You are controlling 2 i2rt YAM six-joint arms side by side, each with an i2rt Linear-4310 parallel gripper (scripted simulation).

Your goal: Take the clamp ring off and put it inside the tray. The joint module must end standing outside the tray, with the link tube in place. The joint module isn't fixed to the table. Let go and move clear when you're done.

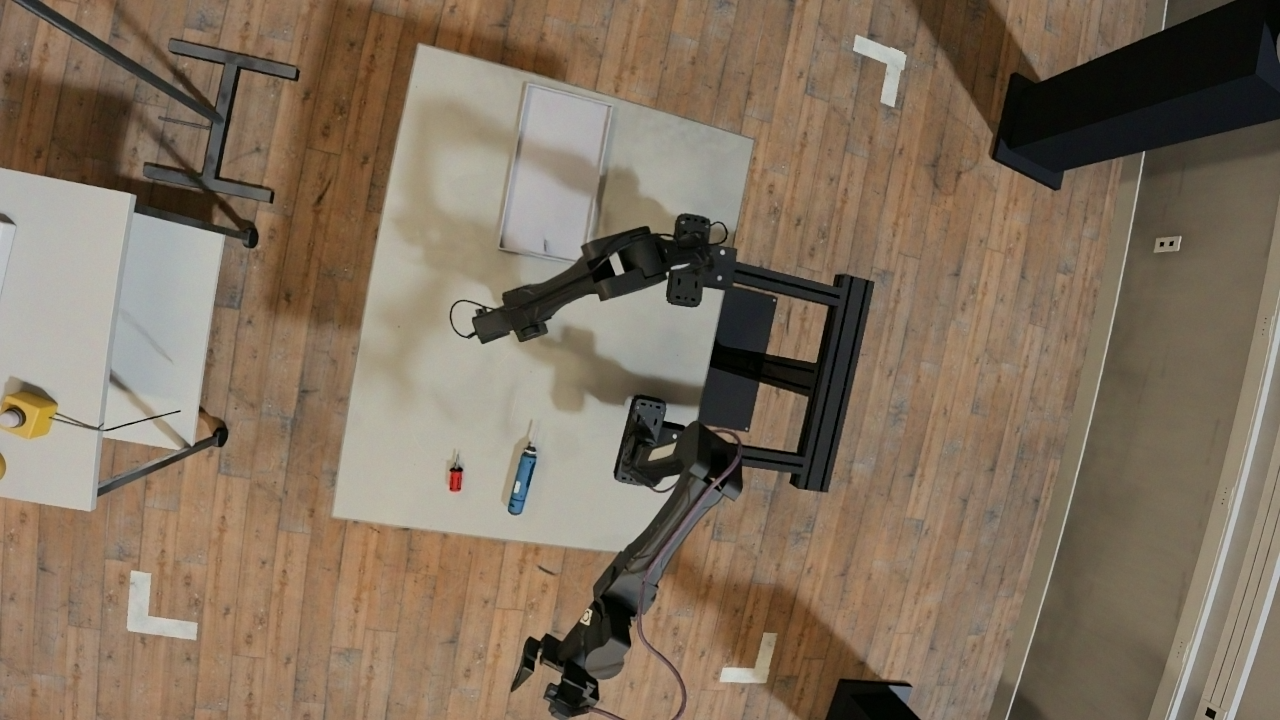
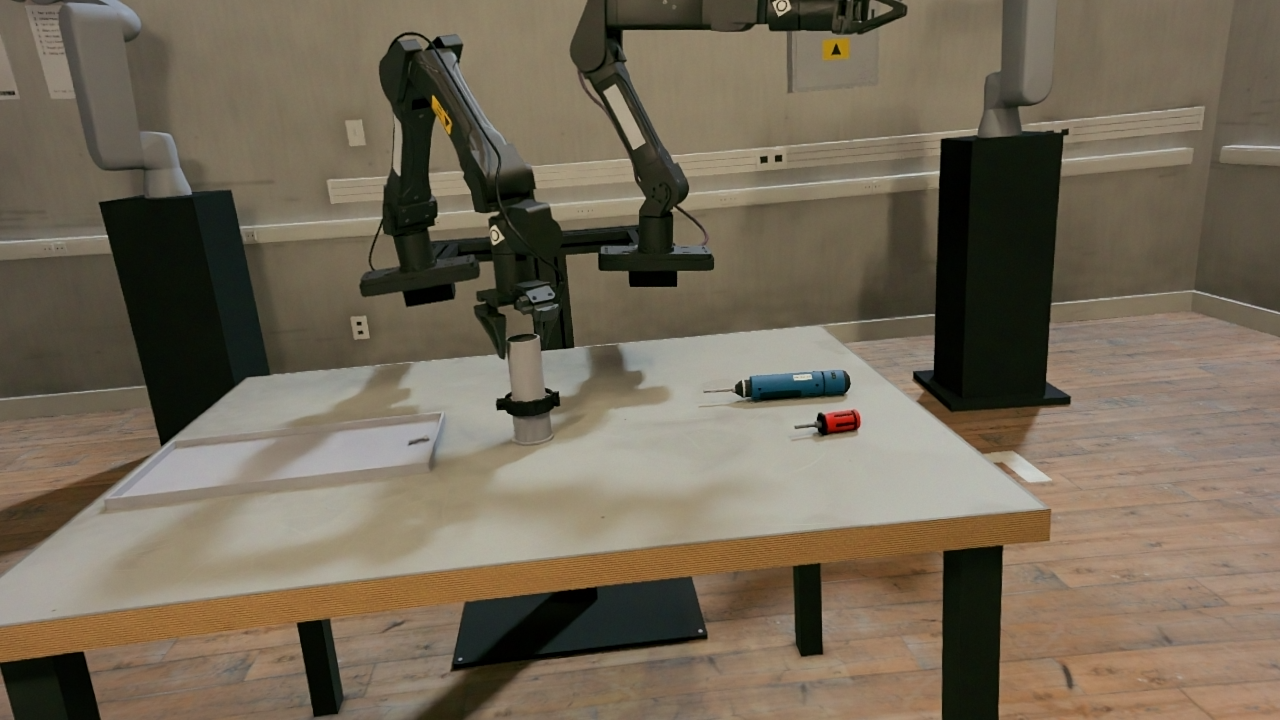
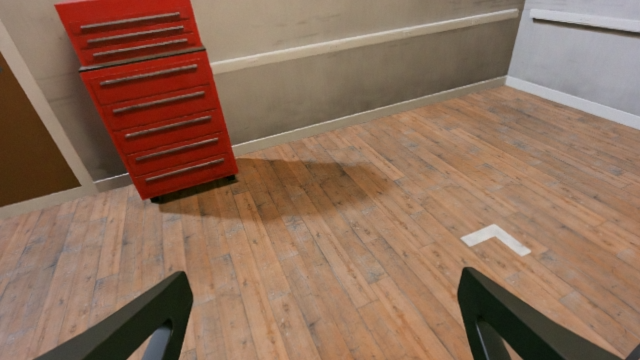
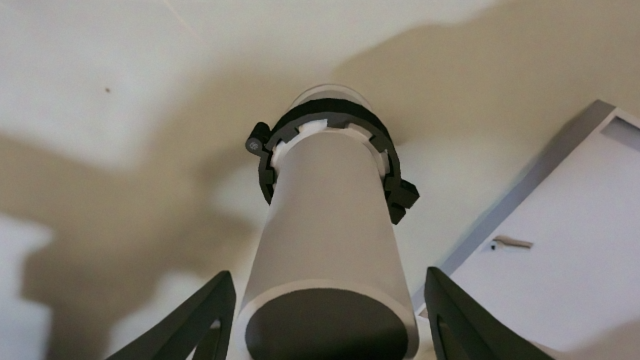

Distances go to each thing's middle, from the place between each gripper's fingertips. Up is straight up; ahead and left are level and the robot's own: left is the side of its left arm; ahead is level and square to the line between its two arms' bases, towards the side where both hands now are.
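Labels:
The pale link tube [image 2: 524,356] is 3 cm below my right hand and 1 cm ahead of it. From that same right hand, the white tray [image 2: 286,458] is 14 cm below, 2 cm ahead and 35 cm to the right, the black clamp ring [image 2: 535,407] is 8 cm below, and the grey joint module [image 4: 338,91] is 11 cm below and 1 cm ahead.
My left gripper [image 1: 536,702] is 48 cm above the pale link tube, 18 cm short of it and 60 cm to the left of it. Counting from my left hand, the white tray is 58 cm below, 18 cm ahead and 96 cm to the right; the black clamp ring is 52 cm below, 17 cm ahead and 61 cm to the right; and the grey joint module is 55 cm below, 18 cm ahead and 60 cm to the right.

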